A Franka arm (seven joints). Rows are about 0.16 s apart.
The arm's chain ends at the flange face. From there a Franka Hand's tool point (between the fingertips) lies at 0.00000 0.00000 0.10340 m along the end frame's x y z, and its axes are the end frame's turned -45 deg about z.
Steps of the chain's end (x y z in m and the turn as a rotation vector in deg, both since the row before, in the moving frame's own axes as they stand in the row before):
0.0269, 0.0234, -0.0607, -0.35, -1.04, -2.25
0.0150, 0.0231, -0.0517, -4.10, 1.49, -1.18
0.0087, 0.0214, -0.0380, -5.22, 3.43, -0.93
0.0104, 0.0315, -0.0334, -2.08, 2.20, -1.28
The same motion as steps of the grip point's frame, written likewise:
0.0007, 0.0347, -0.0607, 0.49, -0.98, -2.25
-0.0090, 0.0341, -0.0520, -3.95, -1.85, -1.18
-0.0112, 0.0323, -0.0386, -6.12, -1.27, -0.93
-0.0147, 0.0351, -0.0335, -3.03, 0.08, -1.28

